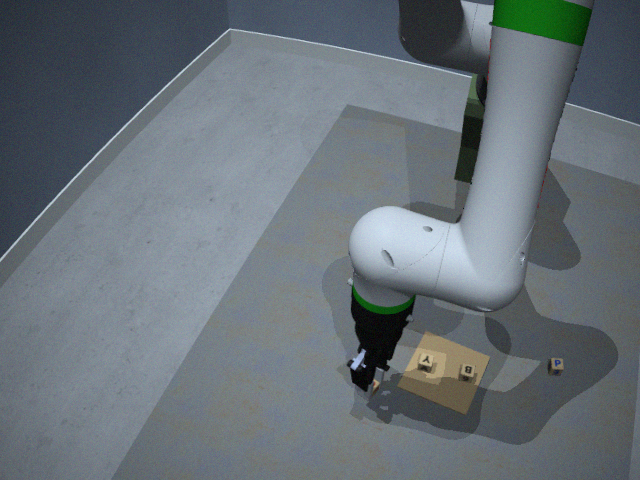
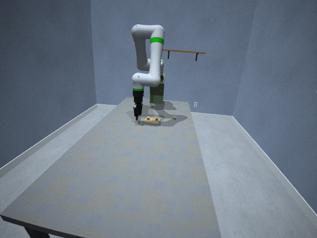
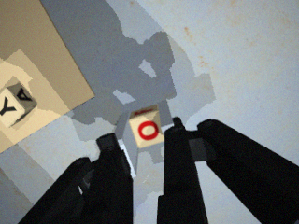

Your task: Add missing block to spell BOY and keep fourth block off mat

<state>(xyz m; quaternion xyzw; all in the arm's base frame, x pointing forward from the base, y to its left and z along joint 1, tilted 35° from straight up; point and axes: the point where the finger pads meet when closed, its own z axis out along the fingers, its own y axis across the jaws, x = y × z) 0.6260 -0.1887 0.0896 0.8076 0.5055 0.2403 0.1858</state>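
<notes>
Now: the tan mat 60 mm behind my hand, 140 mm to the left of it and 30 mm below it.
</notes>
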